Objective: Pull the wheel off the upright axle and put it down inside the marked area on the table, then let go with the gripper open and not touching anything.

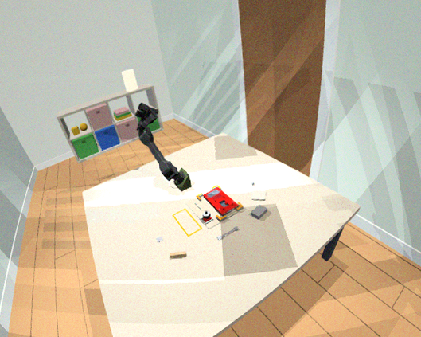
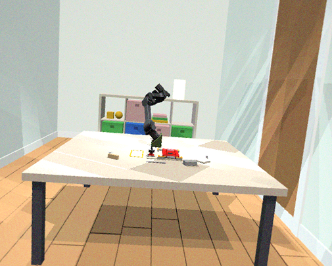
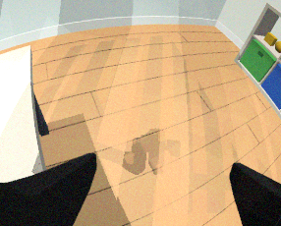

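Right now my gripper tip is 93 cm short of the wheel, 9 cm to the right of it and 23 cm above it. Also, from my gripper tip: axle 93 cm ahead, 9 cm to the left, 24 cm below; white piece 95 cm ahead, 42 cm to the left, 27 cm below; wooden block 106 cm ahead, 13 cm to the right, 26 cm below.
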